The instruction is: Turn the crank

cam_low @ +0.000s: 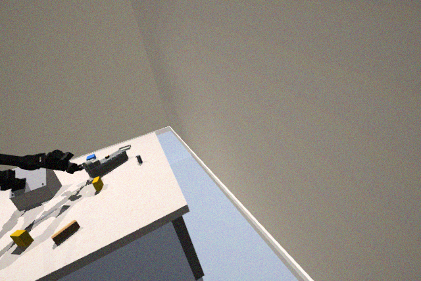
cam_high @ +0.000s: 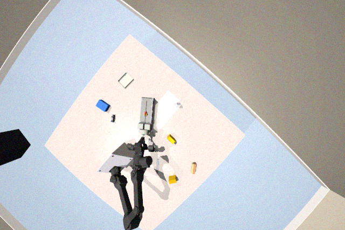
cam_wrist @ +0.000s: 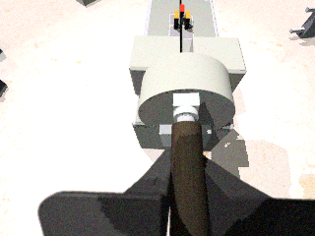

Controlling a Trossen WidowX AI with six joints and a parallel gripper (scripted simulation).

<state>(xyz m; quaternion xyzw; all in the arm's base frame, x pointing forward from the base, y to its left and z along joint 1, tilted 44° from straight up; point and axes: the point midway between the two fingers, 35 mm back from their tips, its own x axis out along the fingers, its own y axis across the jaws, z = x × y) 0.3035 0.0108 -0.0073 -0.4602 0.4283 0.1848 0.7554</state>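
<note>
Right now the crank is 20 mm above my gripper tip. Also, from my gripper tip: blue block: 100 mm behind, 410 mm to the left, 70 mm below; then dark brown crank handle: 10 mm behind, 10 mm to the right, 30 mm above; then red pointer: 140 mm ahead, 110 mm to the left, 10 mm below.
</note>
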